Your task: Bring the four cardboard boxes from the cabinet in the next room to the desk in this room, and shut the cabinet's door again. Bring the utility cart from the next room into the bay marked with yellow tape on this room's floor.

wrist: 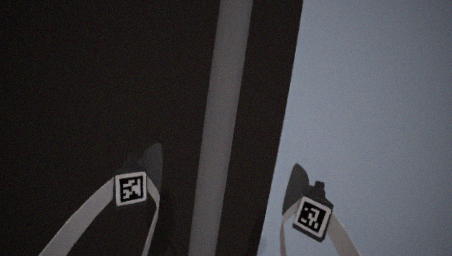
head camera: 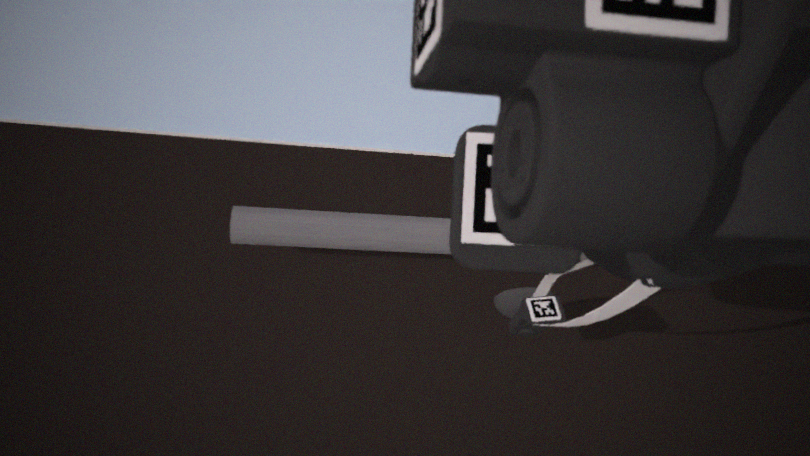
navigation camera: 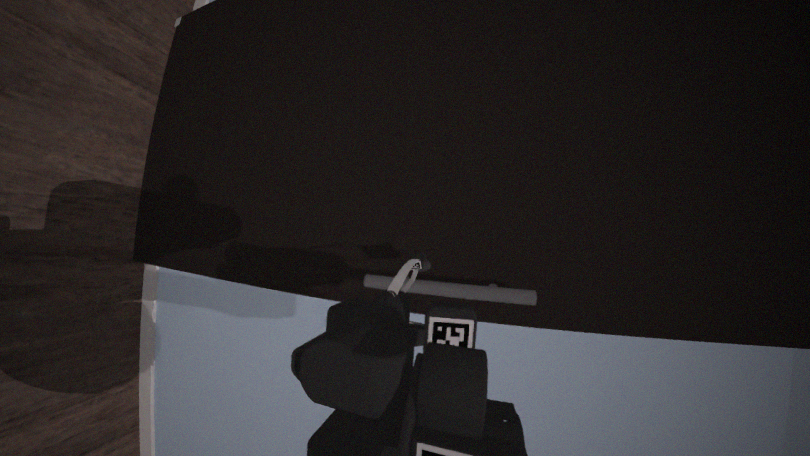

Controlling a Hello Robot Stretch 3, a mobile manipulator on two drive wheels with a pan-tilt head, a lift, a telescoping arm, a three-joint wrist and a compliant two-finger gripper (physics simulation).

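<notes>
A dark brown door-like panel point(head camera: 226, 362) point(navigation camera: 453, 141) point(wrist: 75, 75) carries a grey bar handle point(head camera: 340, 229) point(navigation camera: 470, 291) point(wrist: 222, 100). I cannot tell whether it is the cabinet's door. My gripper point(wrist: 224, 171) is open, and in the wrist view the bar runs through the gap between its fingers, apart from both. One fingertip is over the panel, the other over the pale blue surface. In the head view one finger shows below the wrist; the other is hidden, and the wrist covers the handle's right end. The boxes, cart, desk and taped bay do not show.
A pale blue wall point(head camera: 198, 62) point(navigation camera: 623, 396) point(wrist: 380, 100) borders the panel's edge. In the navigation view a whitish strip point(navigation camera: 146, 419) runs along the wall's foot, beside the brown wood floor point(navigation camera: 73, 113) at the left. Dark shadows fall across floor and panel.
</notes>
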